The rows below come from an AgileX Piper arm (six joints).
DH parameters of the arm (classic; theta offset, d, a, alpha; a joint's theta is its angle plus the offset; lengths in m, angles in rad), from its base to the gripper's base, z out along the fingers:
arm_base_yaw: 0 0.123 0 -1.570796
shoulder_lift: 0.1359 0 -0.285 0
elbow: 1.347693 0 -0.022 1.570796
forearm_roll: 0 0.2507 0 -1.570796
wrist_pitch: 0 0 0 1.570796
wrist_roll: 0 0.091 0 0
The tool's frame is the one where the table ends.
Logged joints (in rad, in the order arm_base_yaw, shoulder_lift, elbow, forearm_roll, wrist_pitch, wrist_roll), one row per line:
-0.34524 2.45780 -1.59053 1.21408 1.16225 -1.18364
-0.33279 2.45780 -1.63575 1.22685 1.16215 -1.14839
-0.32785 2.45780 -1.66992 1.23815 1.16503 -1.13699
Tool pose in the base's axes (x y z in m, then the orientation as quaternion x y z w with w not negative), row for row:
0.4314 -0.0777 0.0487 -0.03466 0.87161 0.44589 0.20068
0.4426 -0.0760 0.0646 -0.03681 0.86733 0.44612 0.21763
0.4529 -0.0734 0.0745 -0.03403 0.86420 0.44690 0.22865
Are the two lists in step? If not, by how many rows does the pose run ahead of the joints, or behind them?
The pose runs 1 row behind the joints: the pose in row i belongs to the joints in row i - 1.
